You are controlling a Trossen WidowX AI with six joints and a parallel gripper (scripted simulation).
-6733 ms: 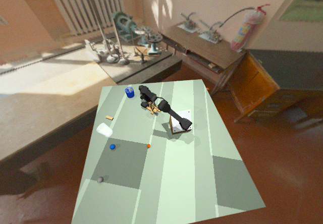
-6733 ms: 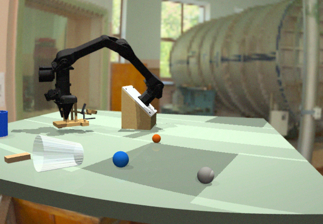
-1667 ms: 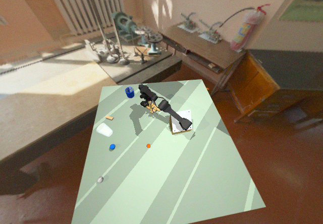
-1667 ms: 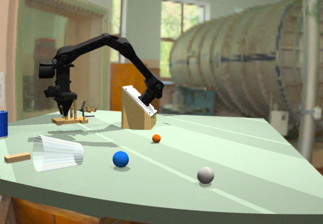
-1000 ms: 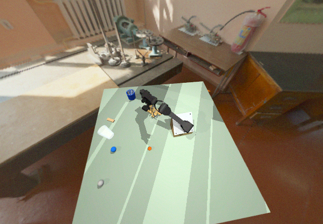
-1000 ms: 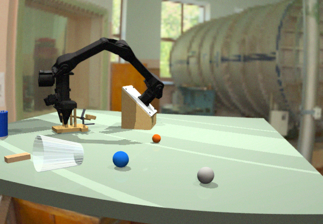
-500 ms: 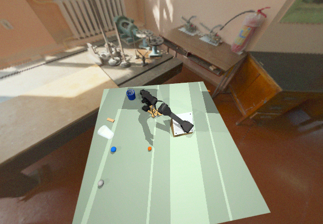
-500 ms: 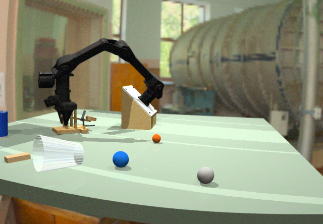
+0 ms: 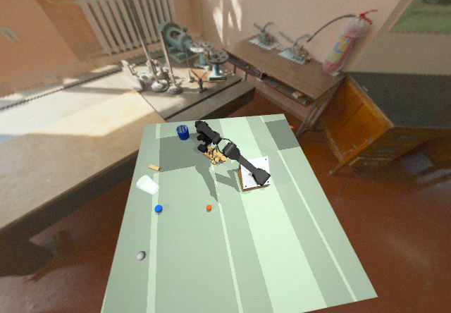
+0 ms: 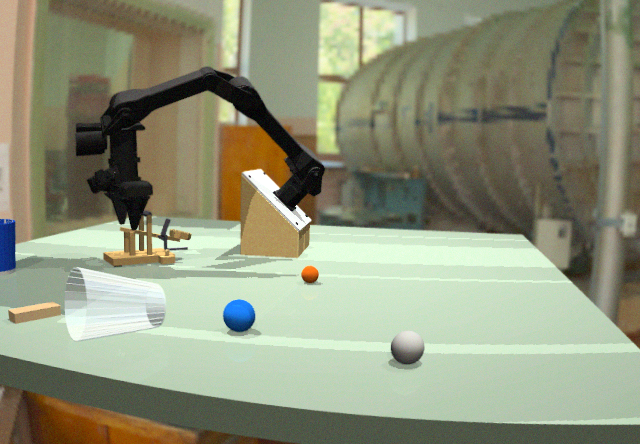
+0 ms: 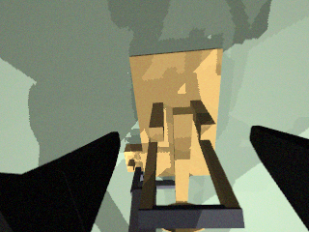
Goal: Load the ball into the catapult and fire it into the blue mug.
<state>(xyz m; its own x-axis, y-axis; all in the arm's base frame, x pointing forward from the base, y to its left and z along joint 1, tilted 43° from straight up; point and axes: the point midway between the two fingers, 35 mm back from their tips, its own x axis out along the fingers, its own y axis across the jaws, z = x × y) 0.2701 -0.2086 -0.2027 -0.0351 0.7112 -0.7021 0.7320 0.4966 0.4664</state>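
Now: the orange ball 70 mm ahead of my gripper tip, 400 mm to the left of it and 60 mm below it. Round my gripper tip: blue mug 190 mm ahead, 220 mm to the right, 50 mm below; wooden catapult 40 mm behind, 60 mm to the left, 20 mm below; small wooden block 420 mm ahead, 40 mm to the left, 70 mm below.
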